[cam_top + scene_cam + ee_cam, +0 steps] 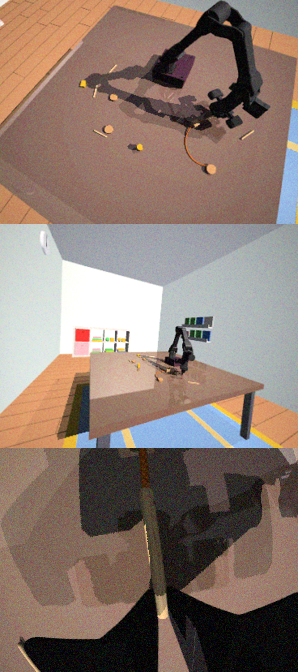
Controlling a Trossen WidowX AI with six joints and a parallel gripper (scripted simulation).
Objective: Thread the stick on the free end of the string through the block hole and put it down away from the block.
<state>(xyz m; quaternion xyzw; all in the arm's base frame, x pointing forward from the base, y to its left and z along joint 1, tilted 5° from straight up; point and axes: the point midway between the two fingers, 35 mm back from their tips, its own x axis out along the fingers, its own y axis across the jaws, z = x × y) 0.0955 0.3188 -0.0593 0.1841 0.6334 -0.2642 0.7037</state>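
Right now the thin wooden stick is 3 cm ahead of my gripper tip, 2 cm to the right of it and 1 cm above it. The rest, counted from my gripper tip: small wooden block: 10 cm ahead, 7 cm to the right, 1 cm above; yellow cylinder: 33 cm ahead, 24 cm to the right, 2 cm above; yellow cube: 19 cm ahead, 71 cm to the right, 1 cm above.
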